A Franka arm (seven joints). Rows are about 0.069 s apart.
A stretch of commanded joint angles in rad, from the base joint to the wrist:
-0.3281, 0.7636, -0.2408, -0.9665, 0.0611, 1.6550, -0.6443
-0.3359, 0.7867, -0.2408, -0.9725, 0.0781, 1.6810, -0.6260
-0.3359, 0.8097, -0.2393, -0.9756, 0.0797, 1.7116, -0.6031
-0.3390, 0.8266, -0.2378, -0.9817, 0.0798, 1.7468, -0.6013
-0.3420, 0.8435, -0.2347, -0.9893, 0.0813, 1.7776, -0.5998
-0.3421, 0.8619, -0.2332, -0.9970, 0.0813, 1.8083, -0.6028
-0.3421, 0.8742, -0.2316, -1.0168, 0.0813, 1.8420, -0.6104
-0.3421, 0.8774, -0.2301, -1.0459, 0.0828, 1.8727, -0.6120
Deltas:
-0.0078, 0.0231, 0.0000, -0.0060, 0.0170, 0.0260, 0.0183
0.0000, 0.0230, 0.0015, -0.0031, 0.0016, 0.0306, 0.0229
-0.0031, 0.0169, 0.0015, -0.0061, 0.0001, 0.0352, 0.0018
-0.0030, 0.0169, 0.0031, -0.0076, 0.0015, 0.0308, 0.0015
-0.0001, 0.0184, 0.0015, -0.0077, 0.0000, 0.0307, -0.0030
0.0000, 0.0123, 0.0016, -0.0198, 0.0000, 0.0337, -0.0076
0.0000, 0.0032, 0.0015, -0.0291, 0.0015, 0.0307, -0.0016

